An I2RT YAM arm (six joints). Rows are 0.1 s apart.
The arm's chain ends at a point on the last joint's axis. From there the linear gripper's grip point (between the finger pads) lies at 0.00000 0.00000 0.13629 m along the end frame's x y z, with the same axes.
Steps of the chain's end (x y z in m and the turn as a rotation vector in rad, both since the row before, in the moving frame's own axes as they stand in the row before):
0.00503 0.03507 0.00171 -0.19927 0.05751 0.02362
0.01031 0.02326 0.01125 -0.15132 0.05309 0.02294
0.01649 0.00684 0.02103 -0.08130 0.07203 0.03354
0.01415 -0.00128 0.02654 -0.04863 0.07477 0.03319
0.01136 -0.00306 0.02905 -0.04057 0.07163 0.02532
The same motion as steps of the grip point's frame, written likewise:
0.01249 0.06212 -0.00121 -0.19927 0.05751 0.02362
0.01728 0.04388 0.00950 -0.15132 0.05309 0.02294
0.02610 0.01806 0.02023 -0.08130 0.07203 0.03354
0.02422 0.00551 0.02600 -0.04863 0.07477 0.03319
0.02104 0.00259 0.02859 -0.04057 0.07163 0.02532

